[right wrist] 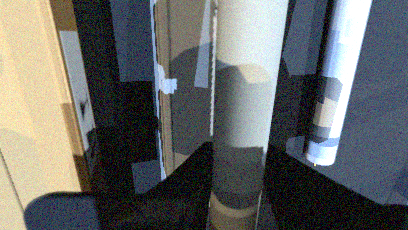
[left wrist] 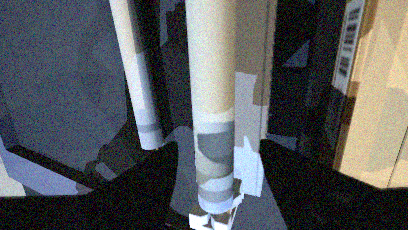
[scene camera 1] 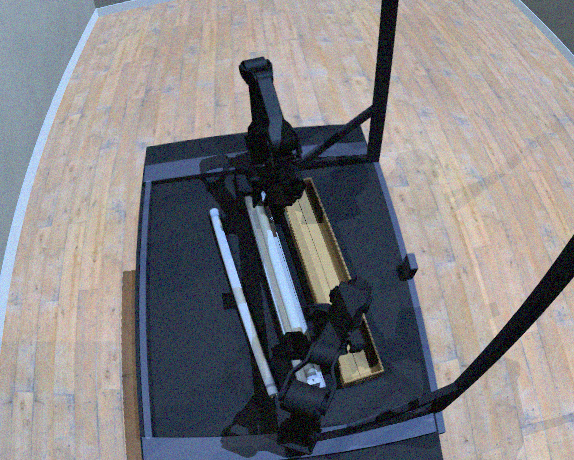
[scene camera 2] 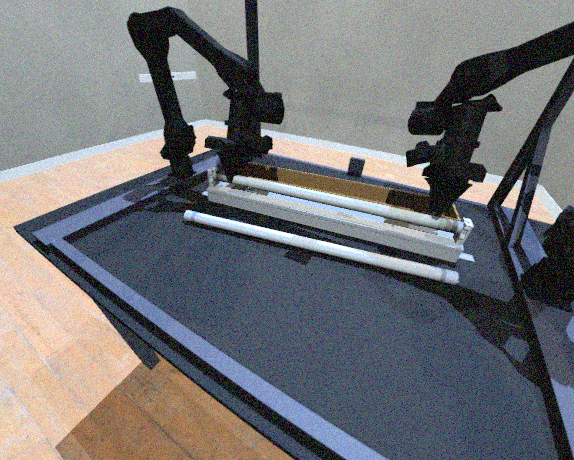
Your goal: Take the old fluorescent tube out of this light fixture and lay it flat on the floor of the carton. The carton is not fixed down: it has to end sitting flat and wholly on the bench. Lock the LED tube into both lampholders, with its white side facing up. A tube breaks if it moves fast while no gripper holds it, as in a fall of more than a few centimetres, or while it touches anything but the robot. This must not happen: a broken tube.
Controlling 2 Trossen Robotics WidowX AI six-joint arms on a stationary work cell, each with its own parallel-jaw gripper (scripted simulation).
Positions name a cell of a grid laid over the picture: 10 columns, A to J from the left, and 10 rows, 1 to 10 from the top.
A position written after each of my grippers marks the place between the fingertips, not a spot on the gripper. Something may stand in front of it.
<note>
In view: my left gripper (scene camera 2: H5), my right gripper (scene camera 2: E4) and an LED tube (scene camera 2: H6).
The LED tube is seen too in scene camera 1 (scene camera 1: E8). My left gripper is seen too in the left wrist view (left wrist: F7) and in scene camera 1 (scene camera 1: F8). My right gripper also shows in the right wrist view (right wrist: F7) and in scene camera 1 (scene camera 1: E5).
</note>
